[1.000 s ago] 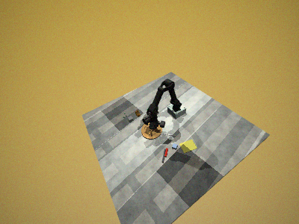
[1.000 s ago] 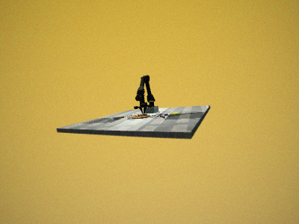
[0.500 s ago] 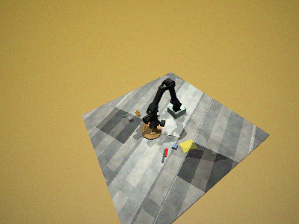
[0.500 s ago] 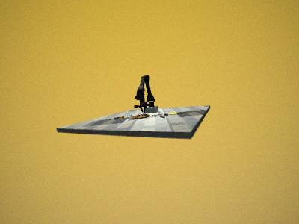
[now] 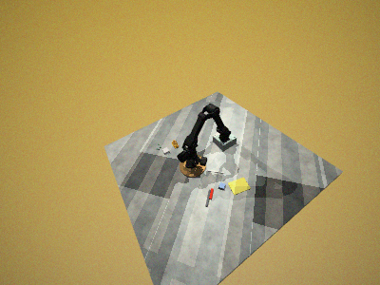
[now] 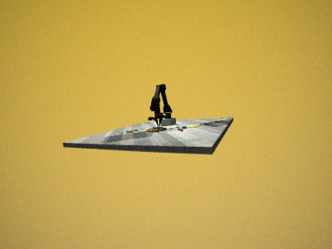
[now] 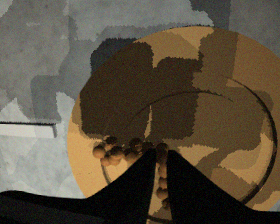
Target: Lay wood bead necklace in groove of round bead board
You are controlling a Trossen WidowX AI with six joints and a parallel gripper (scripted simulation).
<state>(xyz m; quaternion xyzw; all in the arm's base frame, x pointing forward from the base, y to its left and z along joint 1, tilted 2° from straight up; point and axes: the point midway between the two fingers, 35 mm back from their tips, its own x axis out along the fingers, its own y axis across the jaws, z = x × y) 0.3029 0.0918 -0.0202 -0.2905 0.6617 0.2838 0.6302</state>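
Right now the round bead board is 30 mm to the right of my gripper tip and 20 mm below it. The rest, counted from my gripper tip: thin grey stick 120 mm behind, 100 mm to the left, 30 mm below; red-handled tool 240 mm to the left, 30 mm below; small blue block 220 mm to the left, 100 mm behind, 20 mm below.
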